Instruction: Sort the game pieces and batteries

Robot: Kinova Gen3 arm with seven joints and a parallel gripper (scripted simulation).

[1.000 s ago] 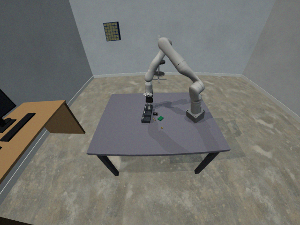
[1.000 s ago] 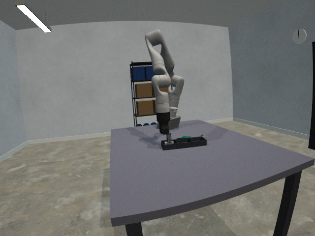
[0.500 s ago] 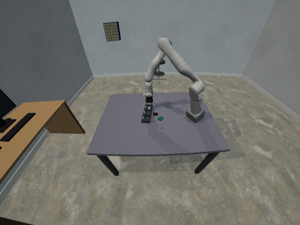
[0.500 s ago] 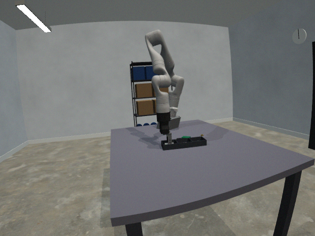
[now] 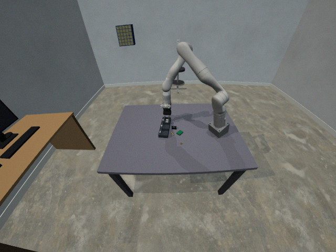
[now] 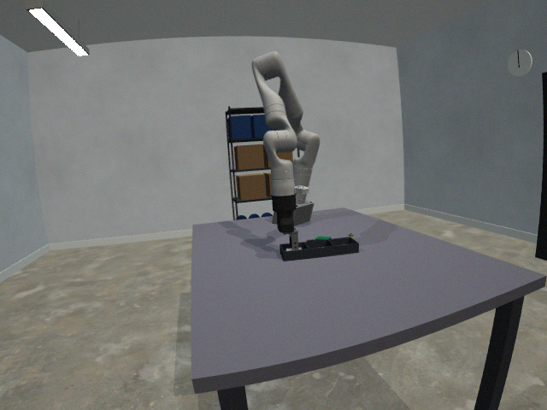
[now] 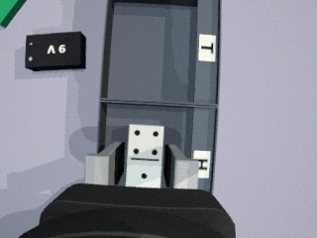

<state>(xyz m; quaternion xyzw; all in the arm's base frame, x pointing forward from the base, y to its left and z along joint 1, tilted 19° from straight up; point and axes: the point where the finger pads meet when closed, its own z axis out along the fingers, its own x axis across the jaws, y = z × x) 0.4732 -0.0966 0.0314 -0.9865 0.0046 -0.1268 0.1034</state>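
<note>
The white domino is 2 cm below my hand. The rest, counted from my hand: dark divided bin (8 cm to the left, 3 cm below, 1 cm ahead); cream domino (3 cm below); black 9-volt battery (9 cm behind, 8 cm to the left, 3 cm below).
</note>
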